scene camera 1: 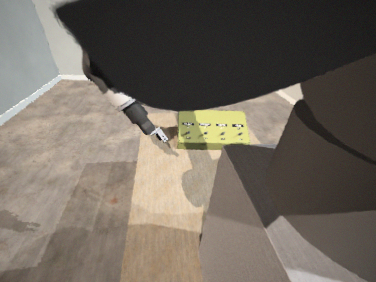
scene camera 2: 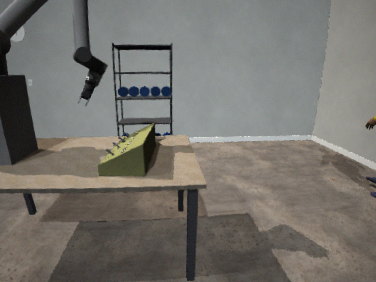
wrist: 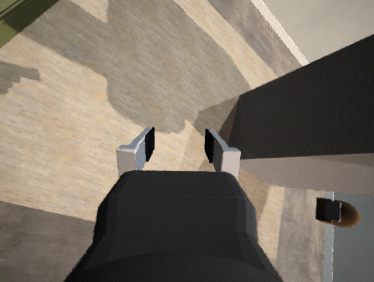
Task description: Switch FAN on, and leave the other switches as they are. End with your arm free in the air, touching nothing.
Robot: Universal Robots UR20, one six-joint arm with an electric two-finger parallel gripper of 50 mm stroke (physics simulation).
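Where they show: gripper, fingertip midpoint: [scene camera 1: 163,140] [scene camera 2: 82,104] [wrist: 179,138]; arm's base, origin of the base link: [scene camera 1: 346,200].
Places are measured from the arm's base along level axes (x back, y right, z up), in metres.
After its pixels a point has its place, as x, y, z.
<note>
A yellow-green switch panel [scene camera 1: 212,118] @[-0.969, -0.029, -0.398] [scene camera 2: 134,162] @[-0.995, 0.222, -0.466] with a sloped face stands on the wooden table [scene camera 1: 165,200] @[-0.374, -0.322, -0.547] [scene camera 2: 65,181] @[-0.643, 0.301, -0.546]. It bears a row of several small levers with dark labels above them, too small to read in scene camera 1. In the wrist view an edge of the panel [wrist: 17,25] @[-0.784, -0.209, -0.526] shows at the top left corner. My gripper [scene camera 1: 165,140] @[-0.465, -0.335, -0.238] [scene camera 2: 83,102] @[-0.465, -0.335, -0.238] [wrist: 179,138] @[-0.465, -0.335, -0.238] is open and empty. It hangs in the air well above the table, apart from the panel, on the robot-base side of it in scene camera 2. Which lever is FAN and the lever positions cannot be told.
The dark robot pedestal [scene camera 2: 17,120] @[-0.160, -0.012, -0.293] [wrist: 305,105] @[-0.159, -0.024, -0.286] stands at the table's other end. A shelf rack [scene camera 2: 142,47] with blue round items stands by the back wall. Part of a person's hand [scene camera 2: 370,123] shows at the right edge. The arm covers much of scene camera 1.
</note>
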